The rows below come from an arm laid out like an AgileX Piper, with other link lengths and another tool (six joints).
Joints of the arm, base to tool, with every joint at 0 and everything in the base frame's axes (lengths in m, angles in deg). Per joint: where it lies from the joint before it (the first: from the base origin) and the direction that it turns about. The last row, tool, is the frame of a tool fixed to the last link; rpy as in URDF.
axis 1: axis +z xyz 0 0 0.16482
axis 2: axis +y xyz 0 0 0
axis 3: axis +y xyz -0.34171 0 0.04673
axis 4: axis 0.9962 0 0.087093 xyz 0.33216 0 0.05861
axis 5: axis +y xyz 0 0 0
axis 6: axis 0.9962 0 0.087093 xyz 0.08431 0 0.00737
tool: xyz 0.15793 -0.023 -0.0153 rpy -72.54 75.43 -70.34
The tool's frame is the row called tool.
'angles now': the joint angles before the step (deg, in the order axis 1, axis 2, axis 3, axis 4, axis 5, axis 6). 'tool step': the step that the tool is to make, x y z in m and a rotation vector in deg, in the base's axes. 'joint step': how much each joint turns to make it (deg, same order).
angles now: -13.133 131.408 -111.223 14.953 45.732 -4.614
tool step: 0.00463 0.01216 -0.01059 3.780 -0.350 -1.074
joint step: 0.000 1.138 0.001 4.078 -0.596 -0.238
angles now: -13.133 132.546 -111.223 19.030 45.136 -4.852
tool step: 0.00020 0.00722 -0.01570 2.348 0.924 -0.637
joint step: 0.000 1.433 0.000 2.172 0.000 0.000
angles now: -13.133 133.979 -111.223 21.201 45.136 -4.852
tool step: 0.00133 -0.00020 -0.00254 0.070 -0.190 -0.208
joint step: -0.001 0.246 0.054 0.188 -0.496 -0.026
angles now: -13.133 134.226 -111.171 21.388 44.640 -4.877
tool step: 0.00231 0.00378 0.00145 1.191 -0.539 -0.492
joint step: 0.000 0.000 -0.001 1.403 -0.261 -0.044
